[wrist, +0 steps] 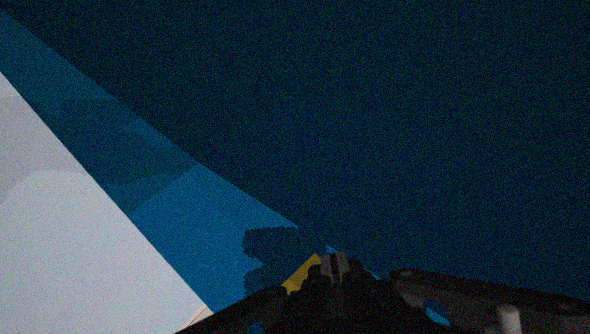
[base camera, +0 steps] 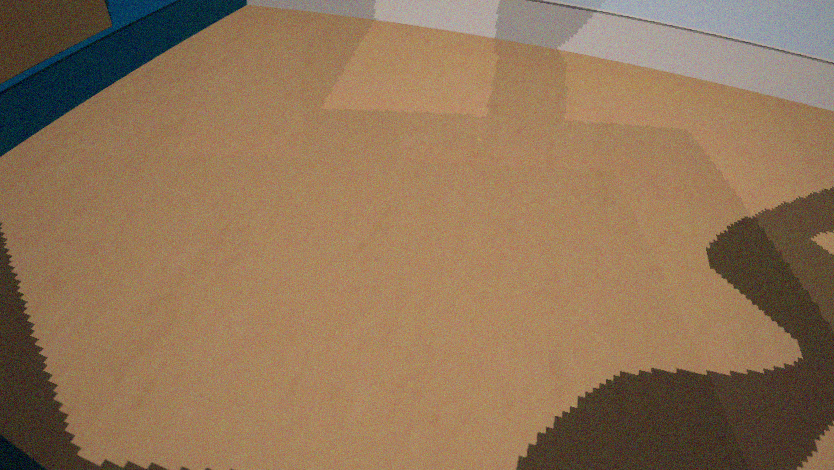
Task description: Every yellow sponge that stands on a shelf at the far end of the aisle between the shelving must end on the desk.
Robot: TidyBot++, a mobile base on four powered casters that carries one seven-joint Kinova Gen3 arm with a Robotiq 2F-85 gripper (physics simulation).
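Places are measured from the arm's base along level axes (x left, y up, z ahead), in metres.
Pixels of known places: gripper, between the fingertips: [wrist: 335, 270].
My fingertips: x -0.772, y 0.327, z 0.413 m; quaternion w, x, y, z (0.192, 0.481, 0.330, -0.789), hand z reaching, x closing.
Behind a point stands the place of what it marks.
In the wrist view my gripper [wrist: 335, 270] {x -0.772, y 0.327, z 0.413 m} is shut with nothing between its fingers. It sits inside a blue shelf [wrist: 195, 217] {x -0.868, y 0.137, z 0.692 m}, close over a yellow sponge [wrist: 300, 274] {x -0.821, y 0.182, z 0.479 m}. I cannot tell whether the fingers touch the sponge. The dark underside of the shelf above [wrist: 340, 108] {x -1.209, y 0.137, z 0.563 m} fills most of this view.
The base camera shows tan floor [base camera: 389, 258] {x 0.020, y -0.396, z 0.438 m}, with the blue base of a shelving unit [base camera: 98, 61] {x 0.501, y -0.351, z 0.803 m} at the upper left and a pale wall [base camera: 712, 39] {x -0.550, y -0.317, z 0.941 m} at the top right. The arm's dark shadow [base camera: 679, 420] {x -0.221, y -0.396, z 0.265 m} falls at the lower right.
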